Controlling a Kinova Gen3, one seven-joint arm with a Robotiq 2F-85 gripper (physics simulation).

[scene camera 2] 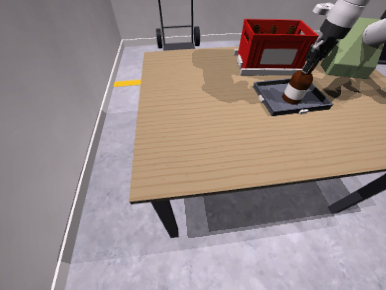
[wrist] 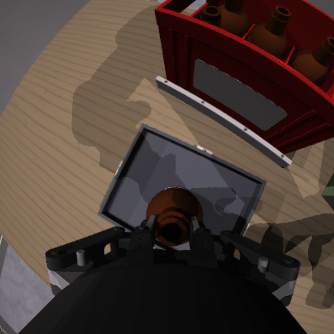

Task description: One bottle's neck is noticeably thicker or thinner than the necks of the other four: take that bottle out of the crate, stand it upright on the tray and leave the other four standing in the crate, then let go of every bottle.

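Places are measured from the arm's base along level axes (x back, y up, z left), in centimetres.
Pixels of known places: gripper, between the fingertips: (scene camera 2: 307, 70) (wrist: 172, 224); arm's base, origin of its link: (scene camera 2: 373, 34).
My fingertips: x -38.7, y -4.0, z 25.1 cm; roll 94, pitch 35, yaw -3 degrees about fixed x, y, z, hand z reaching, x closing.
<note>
Ahead of a thing's pixels: the offset from my fingertips to its middle. "pt": to the spot under its first point. Level surfaces: height alone.
My gripper (scene camera 2: 307, 70) (wrist: 172, 224) is shut on the neck of a brown bottle {dx -0.2, dy -4.7, dz -0.2 cm} (scene camera 2: 301, 80) (wrist: 173, 202) with a white label. The bottle's lower end is inside the walls of the dark grey tray {pt dx -7.8, dy -12.5, dz -5.0 cm} (scene camera 2: 270, 91) (wrist: 162, 145), and the bottle leans somewhat in the scene view. Whether its base touches the tray floor I cannot tell. The red crate {dx -3.0, dy -4.2, dz -28.8 cm} (scene camera 2: 247, 52) (wrist: 174, 55) stands behind the tray. Several brown bottles {dx -3.5, dy -4.5, dz -33.2 cm} (scene camera 2: 272, 29) (wrist: 270, 37) stand in its compartments; their lower parts are hidden by the crate walls.
A pale strip {pt dx -3.5, dy -11.4, dz -18.4 cm} (scene camera 2: 272, 72) (wrist: 225, 116) runs along the crate's front base, between crate and tray. A green block-like object (scene camera 2: 347, 55) stands right of the crate, near the arm. A hand truck (scene camera 2: 178, 46) stands on the floor beyond the wooden table {dy -13.0 cm} (scene camera 2: 200, 140).
</note>
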